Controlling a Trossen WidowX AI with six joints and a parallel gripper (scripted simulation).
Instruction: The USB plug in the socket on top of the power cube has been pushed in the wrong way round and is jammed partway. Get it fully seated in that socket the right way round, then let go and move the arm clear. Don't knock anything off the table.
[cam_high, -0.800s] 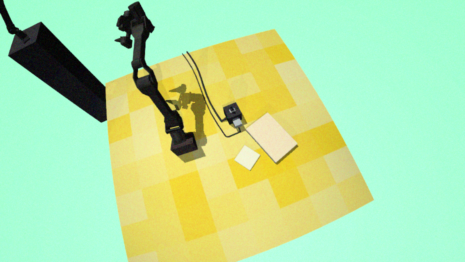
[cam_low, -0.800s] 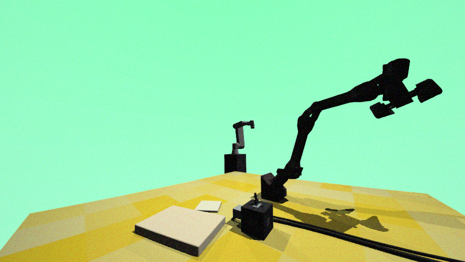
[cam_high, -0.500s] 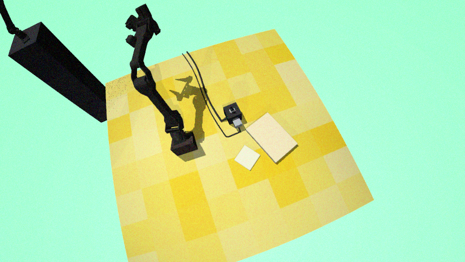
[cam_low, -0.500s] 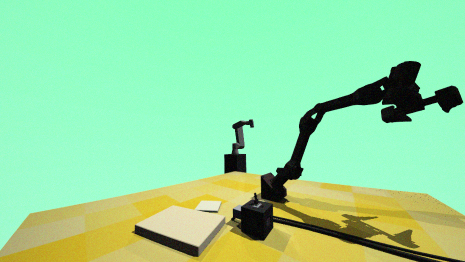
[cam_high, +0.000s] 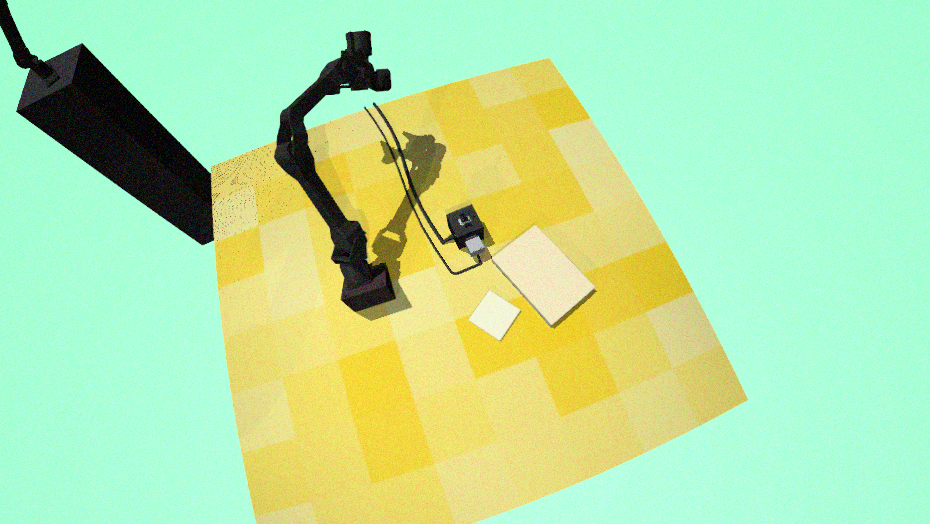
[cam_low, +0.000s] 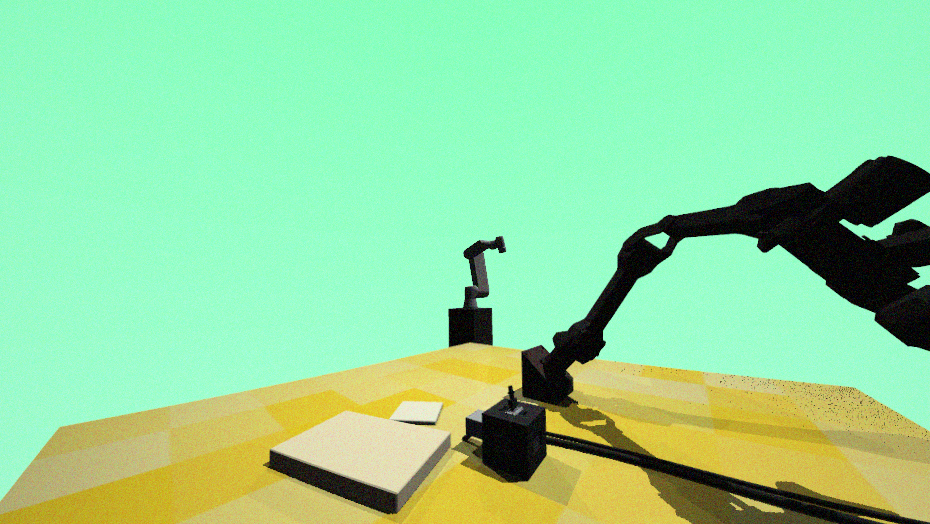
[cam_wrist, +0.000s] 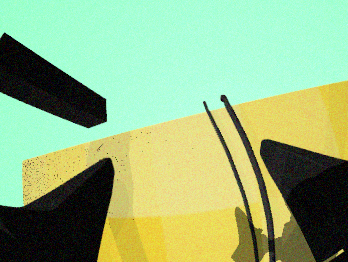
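My gripper tip is 50 cm to the left of the USB plug, 16 cm short of it and 10 cm above it. Also, from my gripper tip: beige box: 69 cm to the right, 30 cm ahead, 18 cm below; pad: 74 cm to the right, 19 cm below, 14 cm ahead; USB socket: 49 cm to the right, 16 cm ahead, 12 cm below.
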